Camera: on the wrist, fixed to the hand. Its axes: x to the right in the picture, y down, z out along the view.
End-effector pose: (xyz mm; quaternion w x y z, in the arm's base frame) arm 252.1 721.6 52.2 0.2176 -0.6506 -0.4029 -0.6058
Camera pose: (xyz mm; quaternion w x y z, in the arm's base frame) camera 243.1 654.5 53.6 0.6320 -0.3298 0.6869 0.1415
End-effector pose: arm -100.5 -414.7 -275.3 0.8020 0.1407 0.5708 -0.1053
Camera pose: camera -146.0 -364.6 -274.9 0.0350 0.5616 -0.0537 0.8249
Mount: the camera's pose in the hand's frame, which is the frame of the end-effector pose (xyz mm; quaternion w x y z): -15.6 32.1 -57.5 0.0104 0.0197 -0.1122 -0.9934
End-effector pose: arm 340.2 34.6 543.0 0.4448 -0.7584 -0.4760 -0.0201
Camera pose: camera 378.0 -21.1 549.6 0.0538 -0.4715 0.8087 0.3476
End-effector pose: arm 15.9 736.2 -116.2 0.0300 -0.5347 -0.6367 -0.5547
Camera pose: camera 13.6 677.6 -82.4 0.6117 -0.5653 0.5521 -0.0370
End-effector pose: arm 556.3 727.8 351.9 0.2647 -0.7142 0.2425 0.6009
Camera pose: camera 574.4 665.9 372.4 0.6410 -0.1757 -0.7248 -0.1814
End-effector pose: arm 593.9 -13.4 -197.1 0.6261 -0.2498 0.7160 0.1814
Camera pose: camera 530.2 -18.3 -174.8 0.2720 -0.6812 -0.3074 -0.6062
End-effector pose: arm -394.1 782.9 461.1 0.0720 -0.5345 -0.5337 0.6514
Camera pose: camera -327.8 794.6 454.1 0.5985 0.5991 -0.5318 0.0057
